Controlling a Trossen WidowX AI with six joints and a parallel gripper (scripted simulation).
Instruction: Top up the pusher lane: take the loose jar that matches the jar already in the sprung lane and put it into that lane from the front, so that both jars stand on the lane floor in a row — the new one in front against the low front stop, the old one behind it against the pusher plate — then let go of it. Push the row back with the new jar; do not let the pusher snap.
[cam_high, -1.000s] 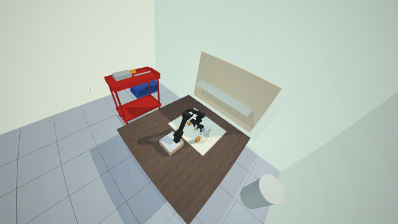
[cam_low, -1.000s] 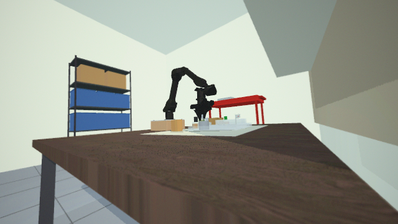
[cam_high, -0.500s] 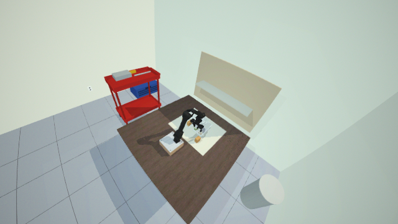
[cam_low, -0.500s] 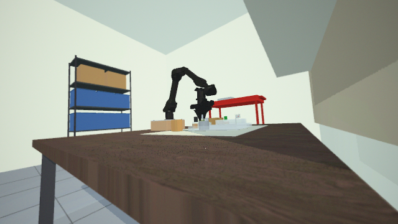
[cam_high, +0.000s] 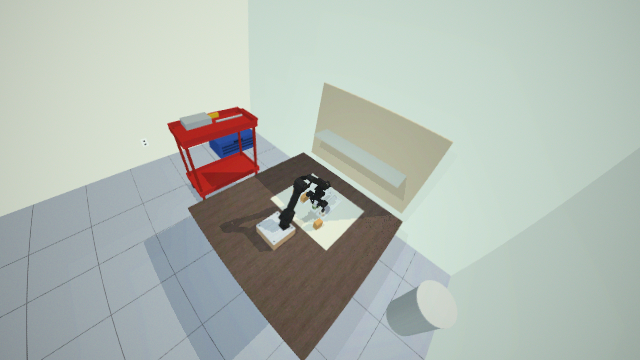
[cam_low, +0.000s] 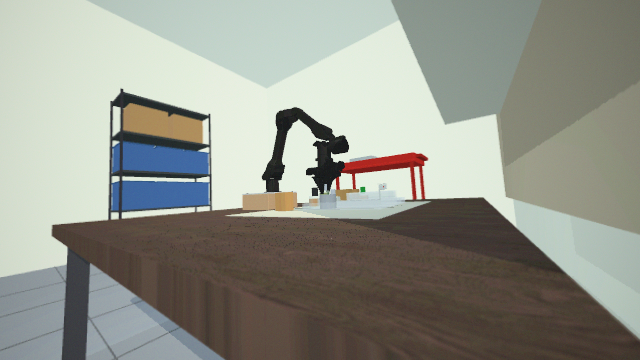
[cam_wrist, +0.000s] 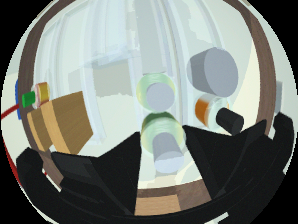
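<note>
Right now the grey cylinder is 7 cm ahead of my gripper tip, 7 cm to the right of it and 3 cm below it. From my gripper tip the other things lie so: clear sprung lane 14 cm ahead, 4 cm to the left, 4 cm below.
</note>
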